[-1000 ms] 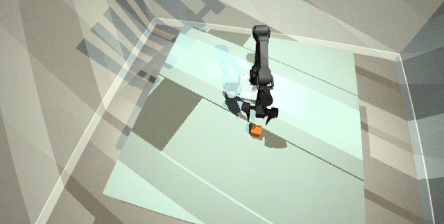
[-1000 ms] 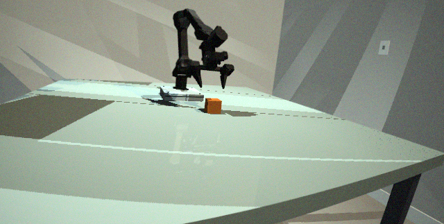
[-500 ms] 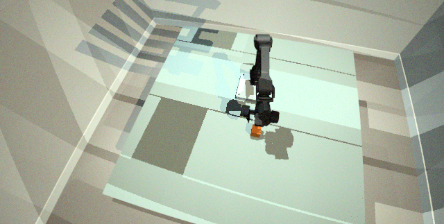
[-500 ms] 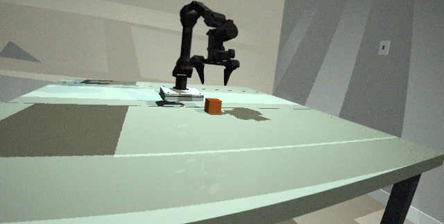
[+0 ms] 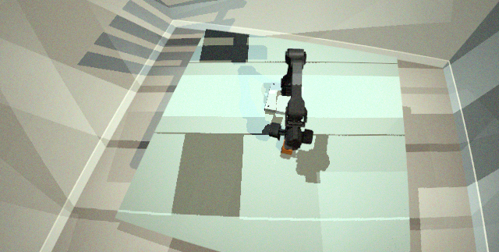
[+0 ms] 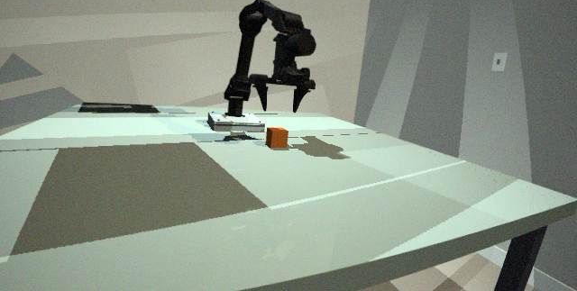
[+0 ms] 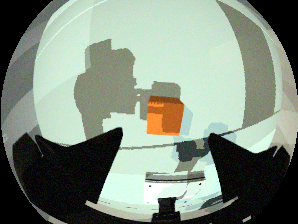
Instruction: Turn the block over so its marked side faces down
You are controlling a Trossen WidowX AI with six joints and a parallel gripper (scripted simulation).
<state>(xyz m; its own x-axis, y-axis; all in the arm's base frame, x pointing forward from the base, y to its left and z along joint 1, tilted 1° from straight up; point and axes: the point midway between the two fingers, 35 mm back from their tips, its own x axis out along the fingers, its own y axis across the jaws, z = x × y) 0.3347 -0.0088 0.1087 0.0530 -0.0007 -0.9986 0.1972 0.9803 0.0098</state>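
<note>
My gripper tip is now 8 cm above the orange block and 2 cm past it.
</note>
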